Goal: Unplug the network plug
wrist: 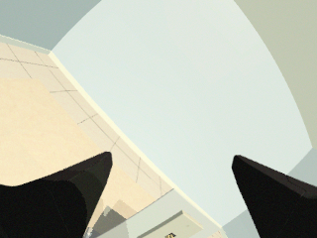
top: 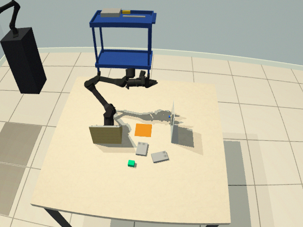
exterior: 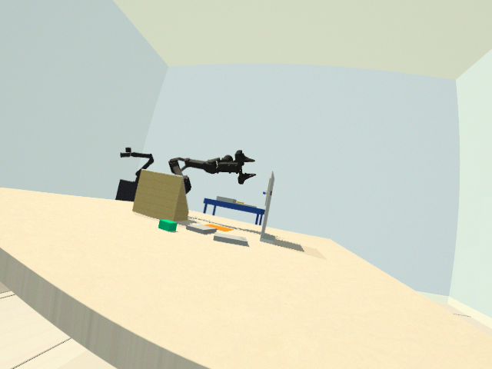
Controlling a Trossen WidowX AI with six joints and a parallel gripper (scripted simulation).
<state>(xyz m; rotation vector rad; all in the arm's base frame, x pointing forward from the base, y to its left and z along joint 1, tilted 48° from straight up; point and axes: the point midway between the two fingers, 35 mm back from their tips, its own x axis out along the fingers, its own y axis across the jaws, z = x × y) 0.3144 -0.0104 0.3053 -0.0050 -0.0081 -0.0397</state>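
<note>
My gripper tip is 190 mm to the left of the blue network plug, 140 mm above it and 110 mm short of it. Also, from my gripper tip: green cube: 470 mm to the right, 320 mm below, 150 mm behind; then upright grey panel: 210 mm below, 190 mm to the right, 130 mm ahead; then orange marked square: 330 mm below, 170 mm to the right, 90 mm behind.
</note>
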